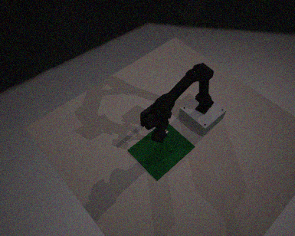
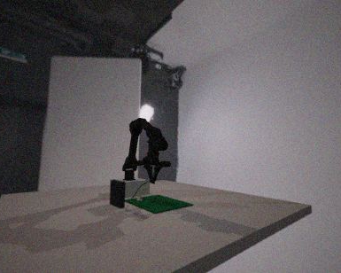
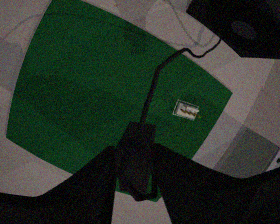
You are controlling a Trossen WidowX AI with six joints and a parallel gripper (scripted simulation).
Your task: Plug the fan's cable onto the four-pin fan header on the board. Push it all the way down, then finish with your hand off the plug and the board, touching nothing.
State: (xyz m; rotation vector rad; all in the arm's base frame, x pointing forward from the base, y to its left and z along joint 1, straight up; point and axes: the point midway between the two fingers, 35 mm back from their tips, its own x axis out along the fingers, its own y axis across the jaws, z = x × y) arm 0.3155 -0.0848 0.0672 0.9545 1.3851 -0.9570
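The green board lies 140 mm below my gripper tip, 20 mm to the left of it and 20 mm ahead of it. The rest, counted from my gripper tip: fan plug 10 mm to the left, 10 mm behind; black fan 150 mm to the right, 100 mm behind, 60 mm below; four-pin fan header 120 mm below, 80 mm behind, 20 mm to the right.
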